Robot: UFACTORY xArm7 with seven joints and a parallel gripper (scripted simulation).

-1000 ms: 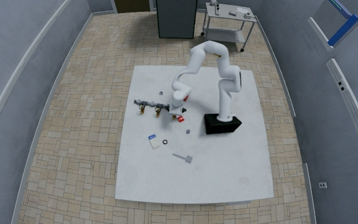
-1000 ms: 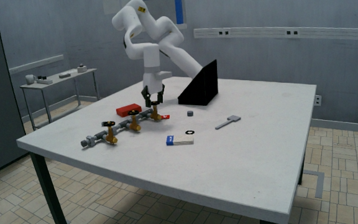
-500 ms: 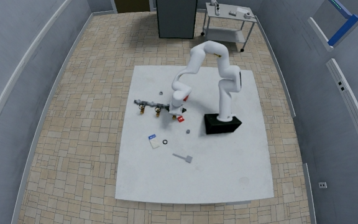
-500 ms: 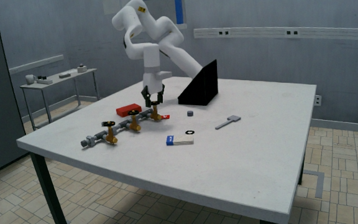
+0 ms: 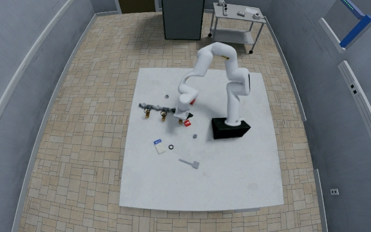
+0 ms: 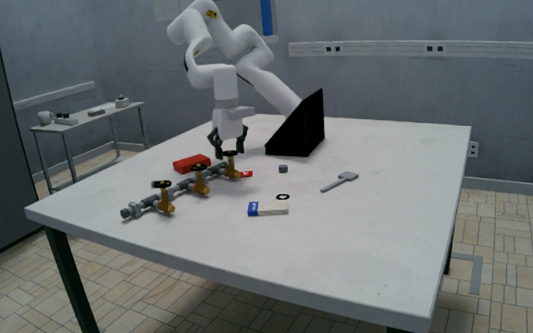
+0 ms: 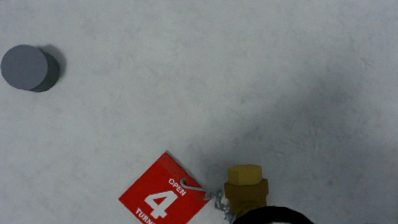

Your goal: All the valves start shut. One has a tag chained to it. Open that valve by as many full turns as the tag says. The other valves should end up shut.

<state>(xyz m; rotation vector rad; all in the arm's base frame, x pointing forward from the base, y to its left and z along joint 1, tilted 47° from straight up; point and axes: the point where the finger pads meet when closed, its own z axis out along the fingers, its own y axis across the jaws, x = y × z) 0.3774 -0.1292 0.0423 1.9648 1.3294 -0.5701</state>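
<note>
Now: the red tag 90 mm below my hand, 40 mm behind it and 30 mm to the left of it. The rest, counted from my hand: white box 200 mm to the left, 190 mm ahead, 90 mm below; red block 210 mm to the right, 80 mm below, 80 mm behind; grey flat tool 360 mm to the left, 90 mm below, 30 mm behind.
</note>
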